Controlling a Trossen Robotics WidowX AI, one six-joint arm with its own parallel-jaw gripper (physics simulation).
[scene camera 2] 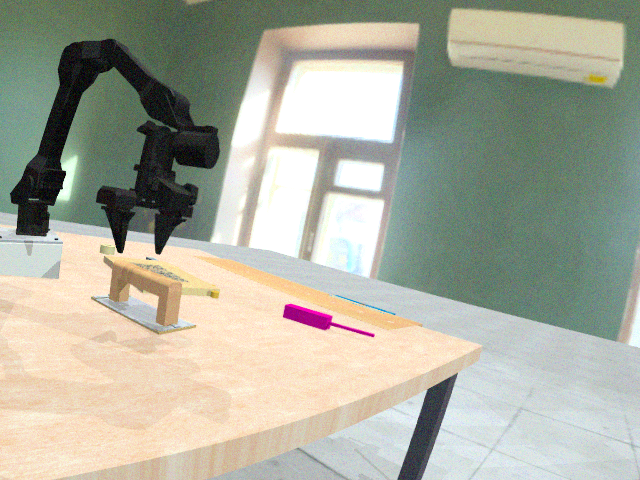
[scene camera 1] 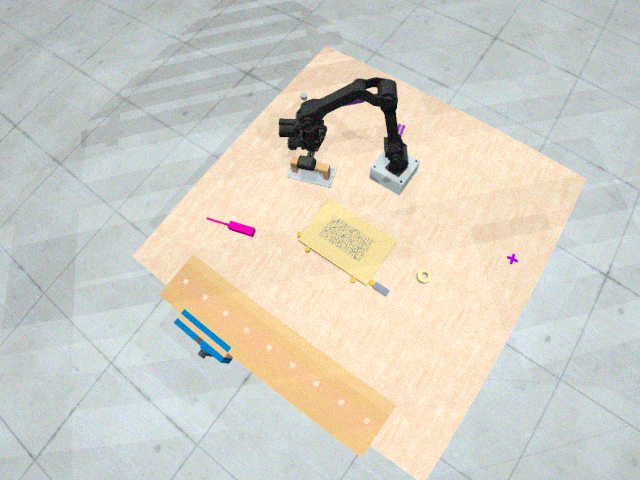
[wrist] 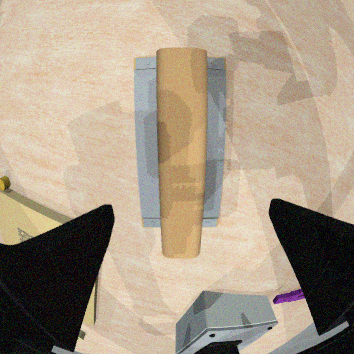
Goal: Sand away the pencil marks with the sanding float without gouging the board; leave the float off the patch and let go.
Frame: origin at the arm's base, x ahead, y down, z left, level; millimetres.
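Seen in the pictures: gripper, fingertip midpoint: [scene camera 2: 139,253] [scene camera 1: 313,159] [wrist: 193,210]; arm's base at its link origin: [scene camera 2: 31,233] [scene camera 1: 396,167] [wrist: 217,347].
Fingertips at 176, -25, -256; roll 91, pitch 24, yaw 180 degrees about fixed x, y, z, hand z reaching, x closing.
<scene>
Pixels of each thing's top centre, then the offset from my fingertips to it, as dx, dy, dz. "spot": a spot on its surface instead.
- sanding float at its top centre: [wrist: 181,168] [scene camera 2: 145,270] [scene camera 1: 309,163] +11, +25, -13
- raised wooden handle at a spot on its surface: [wrist: 181,135] [scene camera 2: 153,273] spot: +20, +25, -31
- yellow board at its top centre: [wrist: 44,276] [scene camera 2: 156,271] [scene camera 1: 347,240] +151, +82, +279
- magenta screwdriver at its top centre: [scene camera 2: 330,316] [scene camera 1: 228,223] +381, +72, -106
- grey block at its top centre: [scene camera 1: 381,288] +217, +86, +484
- pale ring at its top centre: [scene camera 2: 108,245] [scene camera 1: 424,275] +87, +75, +574
- purple cross at a spot on its surface: [scene camera 1: 512,258] spot: -173, +94, +791
The sanding float [scene camera 1: 324,180] [scene camera 2: 169,327] [wrist: 145,125] lies flat on the table, its grey plate under a raised wooden handle [scene camera 2: 147,277] [wrist: 181,135]. My gripper [scene camera 2: 139,252] [wrist: 193,210] is open and empty, fingers pointing down, above the float. In the wrist view the handle runs upright between the two fingertip lines, most of it ahead of them. The yellow board [scene camera 1: 312,232] [scene camera 2: 201,285] [wrist: 30,207] lies apart from the float, with dark pencil marks [scene camera 1: 346,237] [scene camera 2: 164,272] across its middle. In the wrist view my left finger hides much of the board.
A magenta screwdriver [scene camera 1: 241,228] [scene camera 2: 307,316] lies beyond the board's corner. Yellow pegs [scene camera 1: 307,249] and a grey block [scene camera 1: 380,288] stand at the board's edge. A pale ring [scene camera 1: 423,276] [scene camera 2: 107,249], a purple cross [scene camera 1: 512,258] and an orange strip [scene camera 1: 279,356] are on the table. My base [scene camera 1: 385,180] is nearby.
</scene>
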